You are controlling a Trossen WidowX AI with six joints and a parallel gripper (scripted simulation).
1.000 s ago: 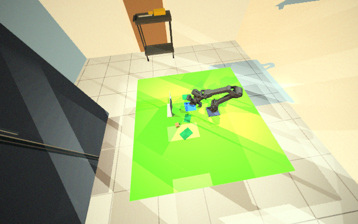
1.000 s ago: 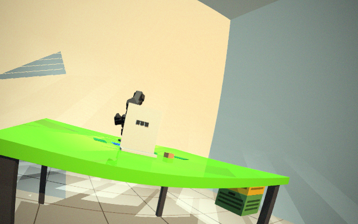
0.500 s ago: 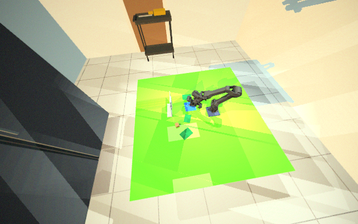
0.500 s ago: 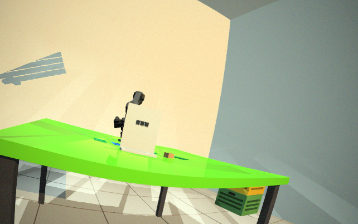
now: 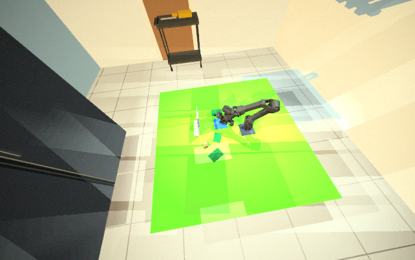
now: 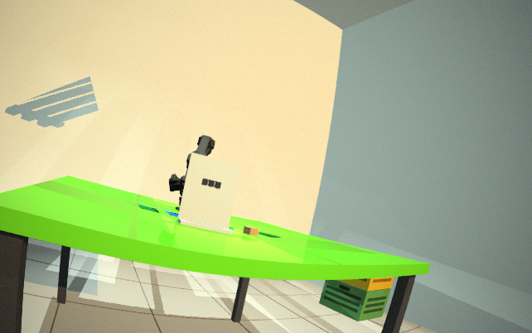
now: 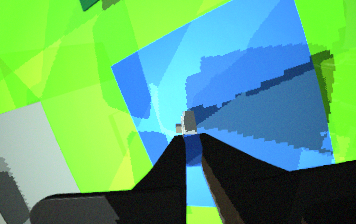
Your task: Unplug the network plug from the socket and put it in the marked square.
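Now: the blue network plug right at my gripper tip. The rest, counted from my gripper tip: pale upright panel 21 cm ahead, 8 cm above; blue marked square 2 cm below, 1 cm behind.
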